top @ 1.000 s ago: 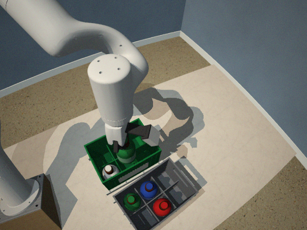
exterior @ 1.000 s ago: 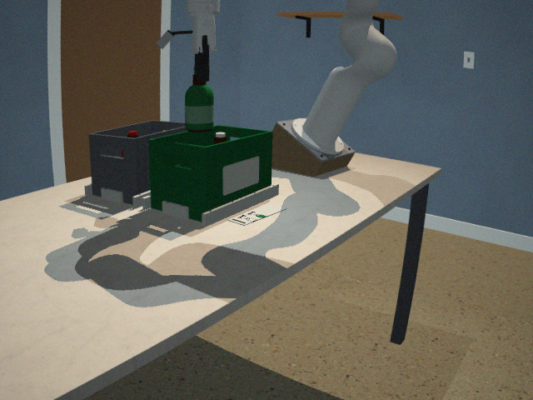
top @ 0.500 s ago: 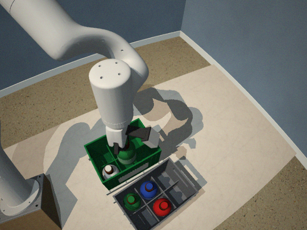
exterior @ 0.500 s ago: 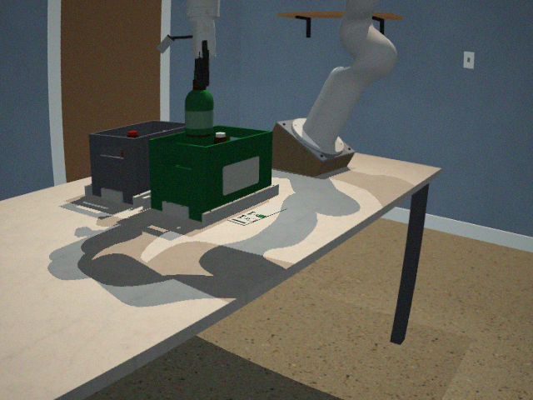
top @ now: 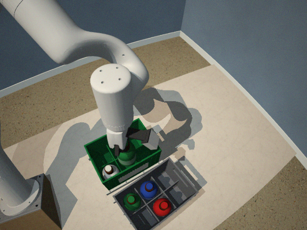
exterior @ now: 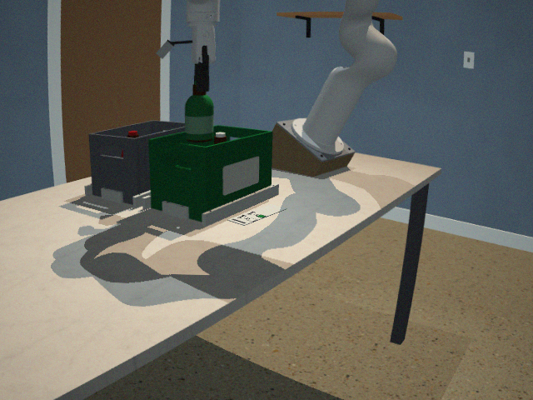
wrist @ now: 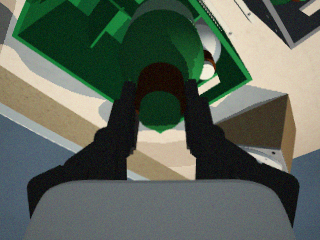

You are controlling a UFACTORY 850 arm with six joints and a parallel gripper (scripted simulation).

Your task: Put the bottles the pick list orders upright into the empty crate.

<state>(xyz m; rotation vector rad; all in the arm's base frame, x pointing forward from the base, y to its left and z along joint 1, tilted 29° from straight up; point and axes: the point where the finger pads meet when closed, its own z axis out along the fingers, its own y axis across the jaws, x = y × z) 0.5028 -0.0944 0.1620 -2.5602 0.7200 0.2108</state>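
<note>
The green crate lies 40 mm to the left of my hand and 220 mm below it. Also, from my hand: whitish bottle 80 mm behind, 20 mm to the right, 220 mm below; then blue bottle 40 mm ahead, 140 mm to the right, 220 mm below; then green bottle 40 mm behind, 170 mm to the right, 220 mm below.
</note>
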